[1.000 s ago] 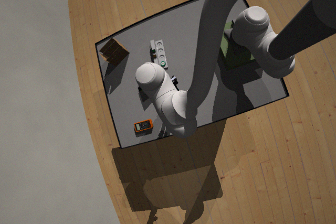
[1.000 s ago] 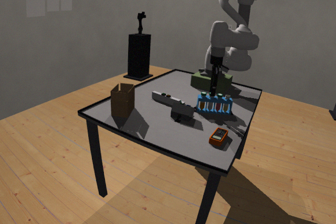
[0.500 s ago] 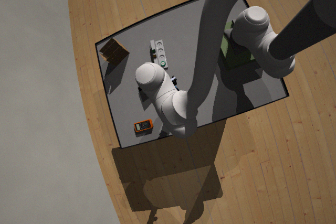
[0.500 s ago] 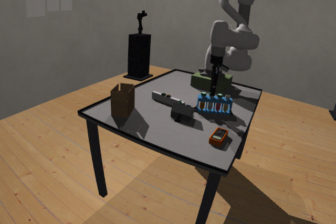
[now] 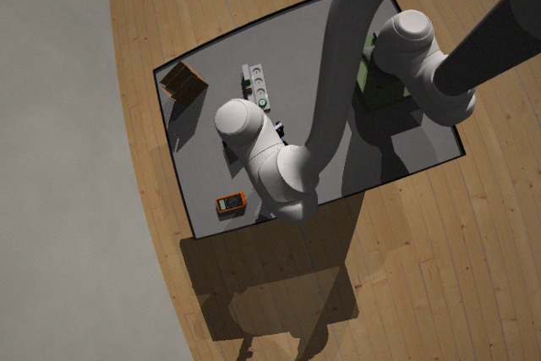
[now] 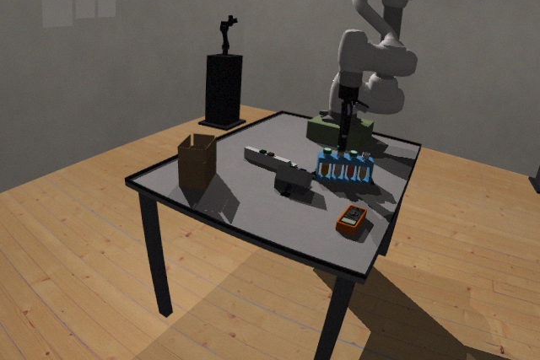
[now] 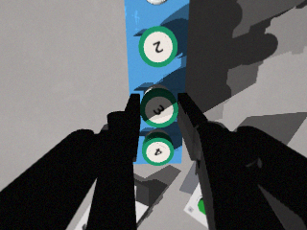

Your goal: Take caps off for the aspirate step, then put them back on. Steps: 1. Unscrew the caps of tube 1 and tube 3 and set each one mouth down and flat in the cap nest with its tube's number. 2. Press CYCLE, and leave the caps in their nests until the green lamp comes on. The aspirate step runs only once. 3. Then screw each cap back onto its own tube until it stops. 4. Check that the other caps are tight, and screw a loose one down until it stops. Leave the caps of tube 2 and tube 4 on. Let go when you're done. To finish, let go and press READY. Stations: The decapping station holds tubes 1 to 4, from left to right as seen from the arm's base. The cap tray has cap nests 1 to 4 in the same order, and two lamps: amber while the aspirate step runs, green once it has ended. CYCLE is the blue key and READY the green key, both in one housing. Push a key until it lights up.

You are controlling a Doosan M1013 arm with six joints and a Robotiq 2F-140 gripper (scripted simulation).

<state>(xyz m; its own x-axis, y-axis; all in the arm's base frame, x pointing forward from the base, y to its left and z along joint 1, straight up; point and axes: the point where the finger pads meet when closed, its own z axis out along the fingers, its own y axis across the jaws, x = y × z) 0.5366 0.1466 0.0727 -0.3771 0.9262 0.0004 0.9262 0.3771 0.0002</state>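
Now: hand 14 cm short of the blue key, 10 cm to the left of it and 10 cm above it. The rest, counted from my hand: cap 2: 5 cm to the left, 5 cm below, 2 cm behind; key housing: 16 cm ahead, 12 cm to the right, 11 cm below; green key: 14 cm to the right, 14 cm ahead, 10 cm below.
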